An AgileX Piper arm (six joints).
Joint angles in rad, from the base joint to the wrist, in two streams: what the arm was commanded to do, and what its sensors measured. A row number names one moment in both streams.
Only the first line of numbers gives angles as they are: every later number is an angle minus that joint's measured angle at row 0.
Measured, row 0: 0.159, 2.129, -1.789, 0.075, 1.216, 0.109
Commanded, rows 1 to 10: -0.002, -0.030, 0.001, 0.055, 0.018, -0.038; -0.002, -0.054, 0.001, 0.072, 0.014, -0.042; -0.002, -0.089, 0.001, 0.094, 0.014, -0.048; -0.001, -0.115, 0.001, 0.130, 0.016, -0.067; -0.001, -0.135, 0.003, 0.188, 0.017, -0.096; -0.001, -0.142, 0.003, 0.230, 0.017, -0.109; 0.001, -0.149, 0.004, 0.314, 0.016, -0.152; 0.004, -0.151, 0.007, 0.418, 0.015, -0.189; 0.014, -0.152, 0.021, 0.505, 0.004, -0.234; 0.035, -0.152, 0.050, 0.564, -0.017, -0.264
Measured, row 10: 0.011, -0.142, 0.015, 0.460, -0.002, -0.204
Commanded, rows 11 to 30: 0.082, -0.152, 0.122, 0.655, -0.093, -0.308; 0.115, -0.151, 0.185, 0.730, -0.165, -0.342; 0.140, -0.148, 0.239, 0.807, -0.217, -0.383; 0.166, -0.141, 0.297, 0.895, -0.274, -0.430; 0.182, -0.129, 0.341, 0.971, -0.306, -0.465; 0.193, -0.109, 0.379, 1.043, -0.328, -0.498; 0.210, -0.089, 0.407, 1.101, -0.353, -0.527; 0.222, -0.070, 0.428, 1.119, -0.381, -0.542; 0.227, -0.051, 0.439, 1.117, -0.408, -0.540; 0.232, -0.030, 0.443, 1.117, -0.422, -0.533; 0.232, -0.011, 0.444, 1.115, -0.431, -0.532; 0.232, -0.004, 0.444, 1.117, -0.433, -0.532; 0.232, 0.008, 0.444, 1.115, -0.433, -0.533; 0.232, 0.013, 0.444, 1.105, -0.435, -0.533; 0.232, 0.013, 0.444, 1.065, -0.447, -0.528; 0.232, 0.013, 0.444, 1.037, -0.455, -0.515; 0.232, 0.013, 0.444, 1.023, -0.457, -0.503; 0.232, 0.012, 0.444, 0.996, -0.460, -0.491; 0.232, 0.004, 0.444, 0.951, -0.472, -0.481; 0.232, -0.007, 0.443, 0.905, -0.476, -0.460
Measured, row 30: 0.232, 0.010, 0.441, 0.969, -0.468, -0.485
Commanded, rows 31 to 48: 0.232, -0.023, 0.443, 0.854, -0.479, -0.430; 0.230, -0.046, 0.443, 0.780, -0.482, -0.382; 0.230, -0.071, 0.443, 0.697, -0.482, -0.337; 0.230, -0.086, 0.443, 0.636, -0.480, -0.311; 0.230, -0.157, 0.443, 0.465, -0.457, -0.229; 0.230, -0.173, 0.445, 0.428, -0.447, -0.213; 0.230, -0.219, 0.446, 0.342, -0.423, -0.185; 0.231, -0.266, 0.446, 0.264, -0.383, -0.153; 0.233, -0.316, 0.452, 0.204, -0.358, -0.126; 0.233, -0.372, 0.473, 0.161, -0.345, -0.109; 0.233, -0.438, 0.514, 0.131, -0.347, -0.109; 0.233, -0.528, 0.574, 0.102, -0.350, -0.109; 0.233, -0.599, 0.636, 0.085, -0.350, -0.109; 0.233, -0.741, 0.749, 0.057, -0.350, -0.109; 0.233, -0.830, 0.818, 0.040, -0.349, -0.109; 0.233, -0.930, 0.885, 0.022, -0.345, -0.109; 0.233, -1.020, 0.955, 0.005, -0.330, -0.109; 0.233, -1.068, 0.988, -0.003, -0.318, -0.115
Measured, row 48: 0.233, -1.001, 0.939, 0.019, -0.340, -0.115
